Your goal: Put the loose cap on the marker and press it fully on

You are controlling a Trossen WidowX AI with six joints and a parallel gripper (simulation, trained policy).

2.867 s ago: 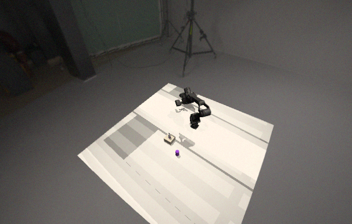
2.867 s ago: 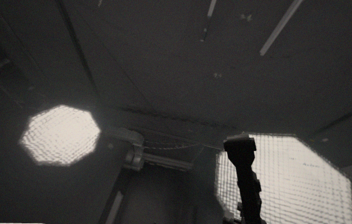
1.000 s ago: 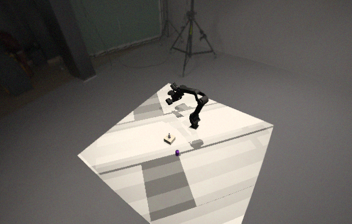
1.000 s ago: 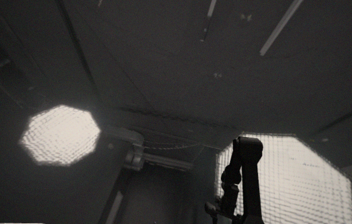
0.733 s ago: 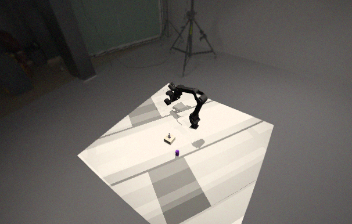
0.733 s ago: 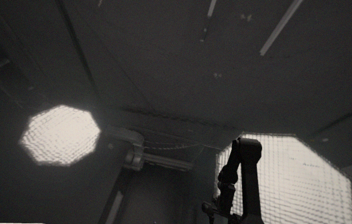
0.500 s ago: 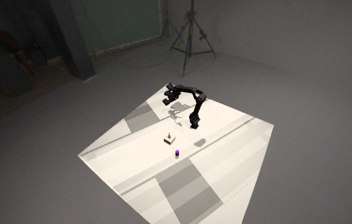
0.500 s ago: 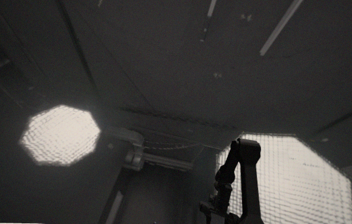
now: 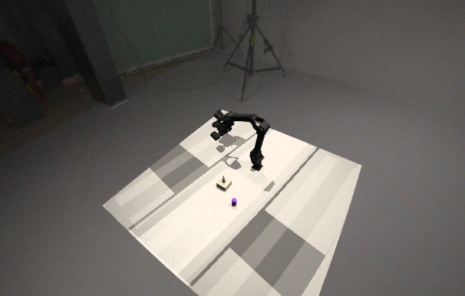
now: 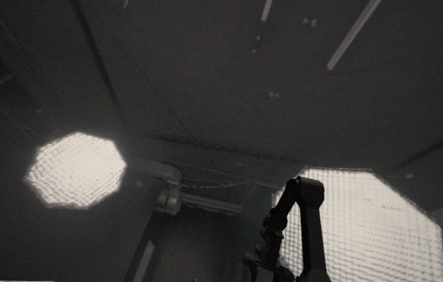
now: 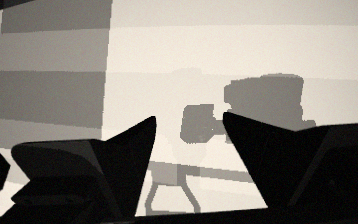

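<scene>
The purple cap lies 380 mm to the left of my gripper tip, 340 mm ahead of it and 90 mm below it.
</scene>
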